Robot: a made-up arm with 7 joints. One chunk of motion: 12 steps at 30 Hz.
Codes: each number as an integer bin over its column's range. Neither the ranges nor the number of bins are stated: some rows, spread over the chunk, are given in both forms.
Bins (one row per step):
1: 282 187 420 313 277 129
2: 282 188 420 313 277 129
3: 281 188 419 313 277 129
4: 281 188 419 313 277 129
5: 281 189 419 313 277 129
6: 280 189 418 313 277 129
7: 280 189 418 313 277 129
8: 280 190 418 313 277 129
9: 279 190 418 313 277 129
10: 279 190 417 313 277 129
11: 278 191 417 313 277 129
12: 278 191 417 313 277 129
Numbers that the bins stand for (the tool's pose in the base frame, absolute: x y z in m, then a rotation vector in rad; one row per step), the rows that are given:
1: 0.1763 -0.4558 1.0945 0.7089 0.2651 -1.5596
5: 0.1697 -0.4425 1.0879 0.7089 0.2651 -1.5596
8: 0.1630 -0.4358 1.0812 0.7089 0.2651 -1.5596
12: 0.1497 -0.4292 1.0746 0.7089 0.2651 -1.5596
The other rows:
2: 0.1763 -0.4491 1.0945 0.7089 0.2651 -1.5596
3: 0.1697 -0.4491 1.0879 0.7089 0.2651 -1.5596
4: 0.1697 -0.4491 1.0879 0.7089 0.2651 -1.5596
6: 0.1630 -0.4425 1.0812 0.7089 0.2651 -1.5596
7: 0.1630 -0.4425 1.0812 0.7089 0.2651 -1.5596
9: 0.1564 -0.4358 1.0812 0.7089 0.2651 -1.5596
10: 0.1564 -0.4358 1.0746 0.7089 0.2651 -1.5596
11: 0.1497 -0.4292 1.0746 0.7089 0.2651 -1.5596

